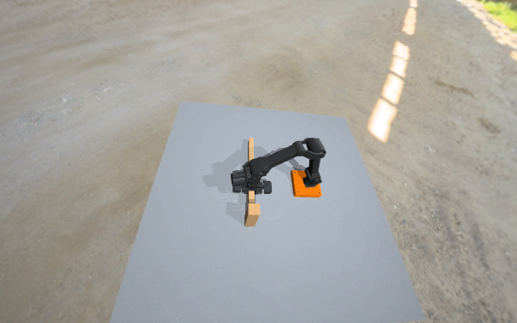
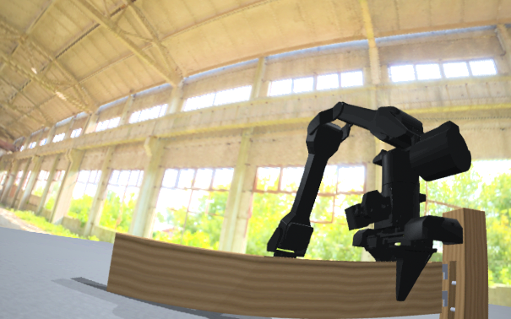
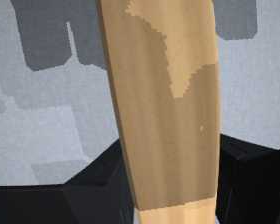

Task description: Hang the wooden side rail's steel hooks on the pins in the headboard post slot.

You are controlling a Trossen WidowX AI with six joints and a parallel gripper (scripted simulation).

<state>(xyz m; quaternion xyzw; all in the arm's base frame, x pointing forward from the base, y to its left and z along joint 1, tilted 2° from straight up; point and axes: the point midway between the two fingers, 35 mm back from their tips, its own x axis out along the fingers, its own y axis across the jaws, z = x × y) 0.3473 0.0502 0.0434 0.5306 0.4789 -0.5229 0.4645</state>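
The headboard post lies 130 mm to the left of my gripper tip, 40 mm above it and 10 mm ahead of it.
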